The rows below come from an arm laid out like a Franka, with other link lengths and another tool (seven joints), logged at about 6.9 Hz.
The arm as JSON. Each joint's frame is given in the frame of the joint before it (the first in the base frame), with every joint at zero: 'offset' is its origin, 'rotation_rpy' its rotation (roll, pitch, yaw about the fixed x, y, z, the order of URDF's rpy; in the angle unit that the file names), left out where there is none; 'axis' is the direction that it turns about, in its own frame. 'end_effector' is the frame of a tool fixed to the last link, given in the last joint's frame.
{
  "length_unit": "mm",
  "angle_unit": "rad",
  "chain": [
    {
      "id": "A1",
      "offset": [
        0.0,
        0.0,
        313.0
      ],
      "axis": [
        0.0,
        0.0,
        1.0
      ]
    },
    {
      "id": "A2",
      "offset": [
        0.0,
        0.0,
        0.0
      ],
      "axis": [
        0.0,
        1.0,
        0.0
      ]
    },
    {
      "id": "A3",
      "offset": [
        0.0,
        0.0,
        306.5
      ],
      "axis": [
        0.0,
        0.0,
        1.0
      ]
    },
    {
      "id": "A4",
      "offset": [
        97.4,
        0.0,
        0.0
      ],
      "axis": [
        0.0,
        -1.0,
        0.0
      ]
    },
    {
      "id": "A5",
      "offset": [
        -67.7,
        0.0,
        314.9
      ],
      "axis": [
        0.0,
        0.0,
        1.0
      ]
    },
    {
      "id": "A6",
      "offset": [
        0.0,
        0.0,
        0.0
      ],
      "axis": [
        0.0,
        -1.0,
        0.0
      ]
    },
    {
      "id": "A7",
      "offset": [
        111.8,
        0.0,
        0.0
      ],
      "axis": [
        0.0,
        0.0,
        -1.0
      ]
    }
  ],
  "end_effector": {
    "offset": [
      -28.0,
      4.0,
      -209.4
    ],
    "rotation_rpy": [
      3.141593,
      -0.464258,
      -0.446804
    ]
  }
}
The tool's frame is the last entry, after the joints.
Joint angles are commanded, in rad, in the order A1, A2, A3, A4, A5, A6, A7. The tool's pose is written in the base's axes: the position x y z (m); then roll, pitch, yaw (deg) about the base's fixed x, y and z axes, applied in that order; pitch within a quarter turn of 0, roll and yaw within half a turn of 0. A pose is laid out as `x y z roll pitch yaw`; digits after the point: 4 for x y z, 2 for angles.
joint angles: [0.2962, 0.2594, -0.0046, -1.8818, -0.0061, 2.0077, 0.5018]
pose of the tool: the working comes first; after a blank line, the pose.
Where each joint sits with the arm in this pose, in the base's axes (m; each line is computed from the numbers above, not from the rounded line before):
A1: 0.0000 0.0000 0.3130
A2: 0.0000 0.0000 0.3130
A3: 0.0752 0.0229 0.6092
A4: 0.1654 0.0500 0.5843
A5: 0.4543 0.1366 0.4712
A6: 0.4543 0.1366 0.4712
A7: 0.5603 0.1688 0.4563
the tool: 0.5076 0.1691 0.2517

0.5076 0.1691 0.2517 173.06 -22.27 -34.59
